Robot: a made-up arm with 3 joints. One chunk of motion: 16 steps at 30 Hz.
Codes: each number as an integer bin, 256 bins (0 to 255) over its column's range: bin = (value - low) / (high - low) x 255, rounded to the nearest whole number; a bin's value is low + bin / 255 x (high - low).
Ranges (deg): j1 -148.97..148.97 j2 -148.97..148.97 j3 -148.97..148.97
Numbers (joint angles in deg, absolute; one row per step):
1: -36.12 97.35 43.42
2: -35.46 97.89 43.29
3: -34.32 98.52 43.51
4: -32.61 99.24 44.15
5: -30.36 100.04 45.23
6: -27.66 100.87 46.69
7: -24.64 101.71 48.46
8: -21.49 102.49 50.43
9: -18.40 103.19 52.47
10: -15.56 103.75 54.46
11: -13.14 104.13 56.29
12: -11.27 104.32 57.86
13: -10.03 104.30 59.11
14: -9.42 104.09 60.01
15: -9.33 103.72 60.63
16: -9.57 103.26 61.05
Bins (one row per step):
1: 97 211 165
2: 97 211 165
3: 98 212 165
4: 100 212 165
5: 102 213 166
6: 104 214 167
7: 106 215 169
8: 109 215 171
9: 112 216 172
10: 114 216 174
11: 116 217 176
12: 118 217 177
13: 119 217 178
14: 119 217 179
15: 120 216 179
16: 119 216 180

